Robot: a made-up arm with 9 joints. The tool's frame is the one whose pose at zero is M. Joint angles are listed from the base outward.
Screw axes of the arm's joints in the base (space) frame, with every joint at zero. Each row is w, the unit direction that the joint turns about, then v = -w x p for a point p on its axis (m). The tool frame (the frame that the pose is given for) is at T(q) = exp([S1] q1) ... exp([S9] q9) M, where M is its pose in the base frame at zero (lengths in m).
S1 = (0, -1, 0, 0.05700, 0.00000, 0.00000)
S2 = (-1, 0, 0, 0.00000, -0.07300, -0.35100)
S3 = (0, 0, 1, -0.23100, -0.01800, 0.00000)
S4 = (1, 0, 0, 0.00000, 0.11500, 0.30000)
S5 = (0, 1, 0, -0.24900, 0.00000, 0.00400)
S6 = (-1, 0, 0, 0.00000, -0.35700, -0.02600)
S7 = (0, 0, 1, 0.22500, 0.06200, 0.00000)
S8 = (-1, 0, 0, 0.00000, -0.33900, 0.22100)
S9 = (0, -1, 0, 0.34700, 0.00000, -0.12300)
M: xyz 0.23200 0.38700 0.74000 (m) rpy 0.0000 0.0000 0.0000 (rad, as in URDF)
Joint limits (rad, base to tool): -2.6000..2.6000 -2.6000..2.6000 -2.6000..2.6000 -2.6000..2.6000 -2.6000..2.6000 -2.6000..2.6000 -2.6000..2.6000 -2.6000..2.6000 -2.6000..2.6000
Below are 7 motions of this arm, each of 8 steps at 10 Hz.
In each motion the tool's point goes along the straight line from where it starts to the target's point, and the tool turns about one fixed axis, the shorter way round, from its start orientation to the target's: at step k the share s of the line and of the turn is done. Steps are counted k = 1, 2, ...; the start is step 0. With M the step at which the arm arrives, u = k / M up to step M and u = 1 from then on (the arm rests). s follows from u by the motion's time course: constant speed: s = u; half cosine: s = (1 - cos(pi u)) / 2; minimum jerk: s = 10 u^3 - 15 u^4 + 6 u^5.
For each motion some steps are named. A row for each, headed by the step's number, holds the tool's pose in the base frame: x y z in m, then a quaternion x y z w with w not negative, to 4 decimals.
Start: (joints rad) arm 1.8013 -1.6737 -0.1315 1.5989 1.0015 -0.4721 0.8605 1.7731 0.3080
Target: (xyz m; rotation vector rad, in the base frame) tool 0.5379 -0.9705 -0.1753 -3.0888 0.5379 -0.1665
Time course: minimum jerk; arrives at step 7
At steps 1, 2, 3, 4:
1: 0.4708 -1.2758 0.0996 -0.6708 0.5096 -0.5152 0.1576
2: 0.4792 -1.2379 0.0654 -0.7308 0.4777 -0.4668 0.1408
3: 0.4945 -1.1681 0.0026 -0.8269 0.4103 -0.3694 0.1072
4: 0.5126 -1.0855 -0.0718 -0.9144 0.3176 -0.2425 0.0642

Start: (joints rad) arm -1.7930 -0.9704 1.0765 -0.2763 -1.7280 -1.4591 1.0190 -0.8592 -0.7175
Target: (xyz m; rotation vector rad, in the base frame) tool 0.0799 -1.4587 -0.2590 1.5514 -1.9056 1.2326
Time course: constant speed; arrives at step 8
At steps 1, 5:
1: -0.1557 -0.9790 0.4698 0.4315 -0.5959 0.5853 0.3407
5: -0.0211 -1.2531 0.0533 0.5052 -0.6490 0.5062 0.2596

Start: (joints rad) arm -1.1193 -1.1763 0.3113 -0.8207 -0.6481 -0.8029 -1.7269 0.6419 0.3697
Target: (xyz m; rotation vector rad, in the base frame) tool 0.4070 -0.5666 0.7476 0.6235 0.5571 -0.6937
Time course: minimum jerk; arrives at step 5
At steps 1, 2, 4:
1: 0.5236 -0.4253 0.4230 0.0647 0.5304 -0.5355 0.6541
2: 0.4915 -0.4642 0.5124 0.1321 0.4663 -0.4885 0.7256
4: 0.4142 -0.5579 0.7276 0.2837 0.2836 -0.3452 0.8485

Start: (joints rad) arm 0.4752 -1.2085 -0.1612 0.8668 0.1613 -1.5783 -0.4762 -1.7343 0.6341
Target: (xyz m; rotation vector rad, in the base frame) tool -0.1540 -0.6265 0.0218 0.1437 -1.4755 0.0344
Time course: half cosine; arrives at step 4
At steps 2, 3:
2: -0.2257 -0.6008 0.0839 -0.1663 -0.6650 0.1206 0.7180
3: -0.1750 -0.6190 0.0400 -0.0027 -0.6745 0.0468 0.7368

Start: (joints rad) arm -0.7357 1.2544 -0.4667 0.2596 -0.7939 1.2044 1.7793 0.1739 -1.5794
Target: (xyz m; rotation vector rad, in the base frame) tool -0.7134 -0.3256 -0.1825 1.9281 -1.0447 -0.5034
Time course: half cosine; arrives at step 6
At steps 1, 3, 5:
1: -0.0657 -0.5812 -0.6069 0.8399 -0.4454 0.2114 0.2268
3: -0.3663 -0.4626 -0.4099 0.8317 -0.4453 0.0199 0.3309
5: -0.6669 -0.3440 -0.2130 0.7840 -0.4241 -0.1726 0.4192

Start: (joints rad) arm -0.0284 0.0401 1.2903 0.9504 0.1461 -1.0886 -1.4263 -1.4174 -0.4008
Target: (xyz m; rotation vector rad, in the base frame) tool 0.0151 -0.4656 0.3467 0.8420 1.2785 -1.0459
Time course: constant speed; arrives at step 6
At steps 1, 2, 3, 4, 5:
1: 0.1214 -0.5654 0.2403 0.4981 0.6519 -0.5043 0.2695
2: 0.1002 -0.5454 0.2616 0.4762 0.6388 -0.4993 0.3403
3: 0.0789 -0.5255 0.2828 0.4517 0.6222 -0.4914 0.4091
4: 0.0576 -0.5055 0.3041 0.4245 0.6020 -0.4807 0.4757
5: 0.0364 -0.4856 0.3254 0.3950 0.5784 -0.4673 0.5395

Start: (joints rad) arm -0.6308 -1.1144 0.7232 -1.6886 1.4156 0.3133 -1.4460 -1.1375 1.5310
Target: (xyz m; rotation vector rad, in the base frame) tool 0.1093 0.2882 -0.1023 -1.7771 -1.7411 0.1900
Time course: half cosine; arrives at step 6
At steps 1, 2, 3, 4, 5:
1: -0.0103 0.4384 0.0091 -0.5279 -0.6439 -0.1401 0.5359
2: 0.0132 0.4089 -0.0127 -0.5622 -0.6534 -0.0990 0.4972
3: 0.0452 0.3687 -0.0426 -0.6051 -0.6617 -0.0421 0.4408
4: 0.0773 0.3284 -0.0724 -0.6429 -0.6644 0.0151 0.3808
5: 0.1007 0.2990 -0.0943 -0.6672 -0.6629 0.0569 0.3348

